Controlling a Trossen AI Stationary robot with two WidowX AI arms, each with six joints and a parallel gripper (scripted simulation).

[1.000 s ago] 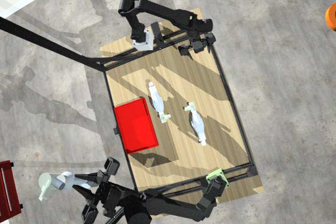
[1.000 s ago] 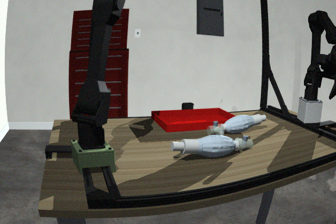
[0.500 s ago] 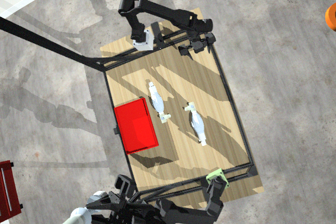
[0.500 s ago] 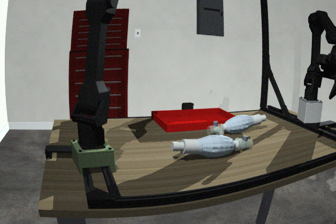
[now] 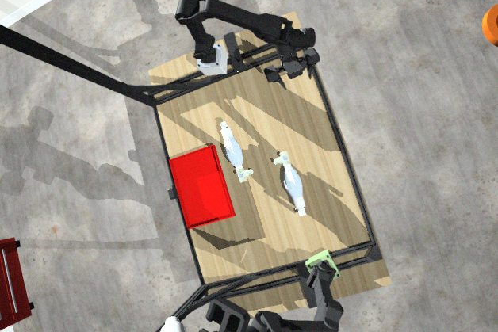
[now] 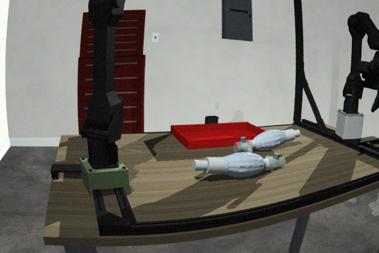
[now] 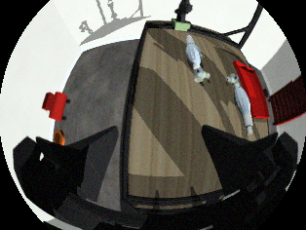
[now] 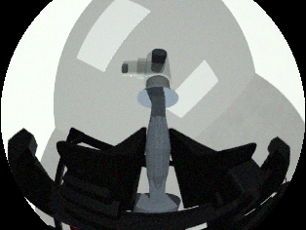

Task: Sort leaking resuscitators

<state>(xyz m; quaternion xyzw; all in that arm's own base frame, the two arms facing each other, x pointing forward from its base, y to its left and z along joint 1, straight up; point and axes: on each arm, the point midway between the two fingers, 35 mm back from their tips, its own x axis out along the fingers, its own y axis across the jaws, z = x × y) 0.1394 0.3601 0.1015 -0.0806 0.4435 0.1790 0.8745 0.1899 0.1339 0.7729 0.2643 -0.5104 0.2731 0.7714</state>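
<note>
The red tray lies 83 cm below my right hand, 33 cm to the left of it and 17 cm behind it.
</note>
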